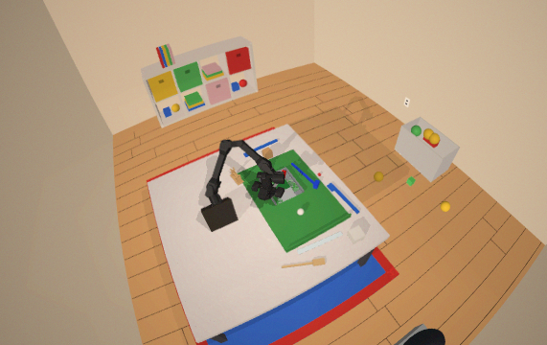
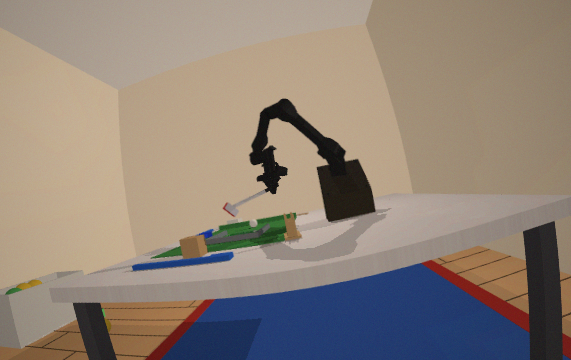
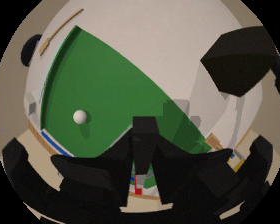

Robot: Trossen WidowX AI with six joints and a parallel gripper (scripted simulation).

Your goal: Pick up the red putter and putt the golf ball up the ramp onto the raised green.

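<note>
Right now the red putter is 8 cm ahead of my gripper tip and 8 cm to the left of it. The rest, counted from my gripper tip: wooden block (19 cm ahead, 48 cm to the left, 12 cm below); white golf ball (16 cm ahead, 10 cm to the right, 13 cm below); green mat (17 cm ahead, 7 cm to the left, 15 cm below).
</note>
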